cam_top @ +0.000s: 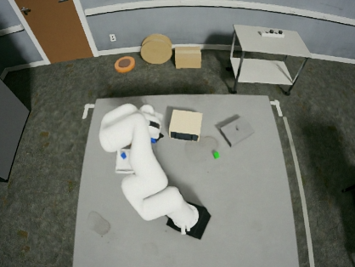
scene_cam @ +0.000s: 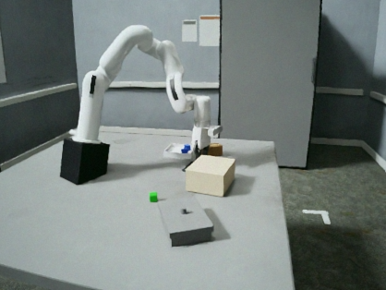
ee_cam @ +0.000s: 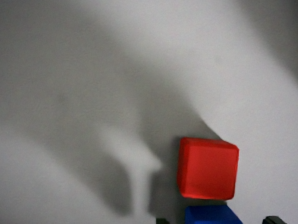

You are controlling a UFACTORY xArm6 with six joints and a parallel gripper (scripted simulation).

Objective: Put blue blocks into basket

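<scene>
My hand is 16 cm to the right of the white basket, 13 cm past it and 3 cm above it. The rest, counted from my hand: light wooden cabinet 20 cm to the right, 5 cm ahead; brown box 15 cm to the left, 3 cm ahead, 1 cm below; dark-rimmed drawer 20 cm to the right, 4 cm ahead.
</scene>
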